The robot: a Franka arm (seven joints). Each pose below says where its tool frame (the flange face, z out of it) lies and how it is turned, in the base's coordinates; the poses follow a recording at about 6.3 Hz.
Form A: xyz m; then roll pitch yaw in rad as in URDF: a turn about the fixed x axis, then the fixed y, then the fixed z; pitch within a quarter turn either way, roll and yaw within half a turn.
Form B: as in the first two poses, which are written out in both.
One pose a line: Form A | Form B
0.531, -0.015, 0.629, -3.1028, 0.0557, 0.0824 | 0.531, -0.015, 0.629, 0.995, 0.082, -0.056, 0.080, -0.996, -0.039
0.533, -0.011, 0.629, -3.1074, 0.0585, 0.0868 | 0.533, -0.011, 0.629, 0.995, 0.087, -0.058, 0.085, -0.996, -0.034
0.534, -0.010, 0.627, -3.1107, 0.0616, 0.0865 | 0.534, -0.010, 0.627, 0.994, 0.086, -0.062, 0.084, -0.996, -0.031
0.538, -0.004, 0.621, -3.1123, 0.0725, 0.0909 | 0.538, -0.004, 0.621, 0.993, 0.091, -0.072, 0.089, -0.996, -0.029
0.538, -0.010, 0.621, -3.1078, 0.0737, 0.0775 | 0.538, -0.010, 0.621, 0.994, 0.077, -0.074, 0.075, -0.997, -0.034
